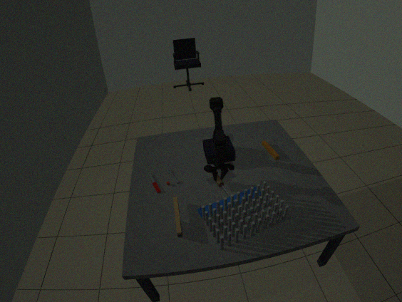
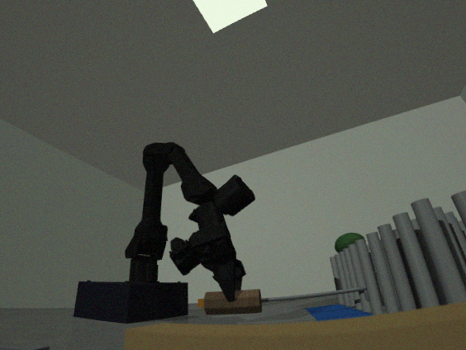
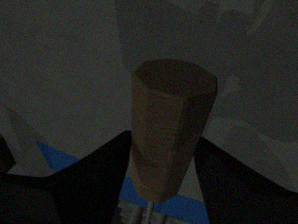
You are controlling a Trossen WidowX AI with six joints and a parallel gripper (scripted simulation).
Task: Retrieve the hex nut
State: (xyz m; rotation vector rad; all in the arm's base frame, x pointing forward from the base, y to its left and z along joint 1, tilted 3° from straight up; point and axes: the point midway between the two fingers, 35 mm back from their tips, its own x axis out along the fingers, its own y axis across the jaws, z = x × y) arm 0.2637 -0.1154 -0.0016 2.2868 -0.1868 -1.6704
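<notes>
Right now the blue taped strip is 17 cm ahead of my gripper tip, 4 cm below it and 1 cm to the left of it. The rest, counted from my gripper tip: red-handled tool (38 cm to the right, 18 cm behind, 3 cm below); orange block (50 cm to the left, 17 cm behind, 2 cm below); red ball (30 cm to the right, 13 cm behind, 3 cm below).
</notes>
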